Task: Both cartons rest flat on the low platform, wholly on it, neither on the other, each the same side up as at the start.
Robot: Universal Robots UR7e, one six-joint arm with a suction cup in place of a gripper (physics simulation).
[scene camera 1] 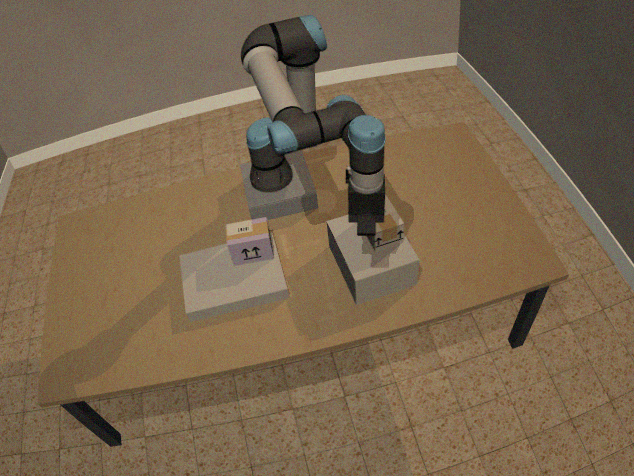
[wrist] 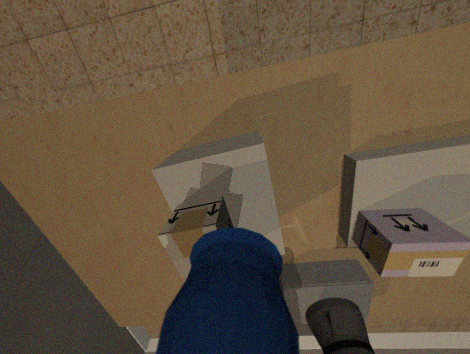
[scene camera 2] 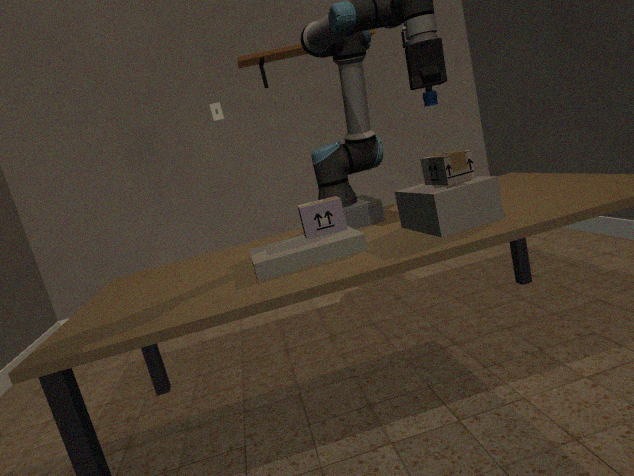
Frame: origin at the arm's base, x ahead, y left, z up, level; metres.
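Seen in the pictures: hand at its tool point: [wrist: 235, 265] [scene camera 2: 431, 105]; arm's base at its link origin: [scene camera 1: 271, 177] [wrist: 331, 313].
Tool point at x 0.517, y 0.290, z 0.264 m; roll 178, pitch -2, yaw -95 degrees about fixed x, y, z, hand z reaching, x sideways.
Observation:
Offsets run from my tool point to a thing's top centre. Level surfaces: height alone.
A lilac carton with an orange band {dx -0.206, dy -0.346, dz -0.198 m} [scene camera 1: 250, 252] [scene camera 2: 323, 219] [wrist: 415, 230] stands upright, arrows up, near the back right corner of the low platform {dx -0.134, dy -0.416, dz -0.298 m} [scene camera 1: 271, 281] [scene camera 2: 312, 256] [wrist: 390, 175]; its back lower edge is hidden. A whitish carton with an orange band {dx -0.182, dy +0.056, dz -0.142 m} [scene camera 1: 391, 236] [scene camera 2: 448, 171] [wrist: 192, 225] stands, arrows up, on the taller block {dx -0.153, dy +0.027, dz -0.226 m} [scene camera 1: 384, 286] [scene camera 2: 471, 204] [wrist: 255, 170]. My suction cup [scene camera 1: 366, 230] [scene camera 2: 430, 98] [wrist: 237, 240] is off and holds nothing. It hangs well above the whitish carton, and it hides part of that carton in the wrist view.
The arm stands on a grey base block [scene camera 1: 284, 204] [scene camera 2: 363, 212] [wrist: 335, 285] at the back of the wooden table {dz -0.346 m} [scene camera 1: 460, 204] [scene camera 2: 194, 302], behind and between the two platforms. An orange rail [scene camera 2: 276, 55] shows by the back wall in the second scene view.

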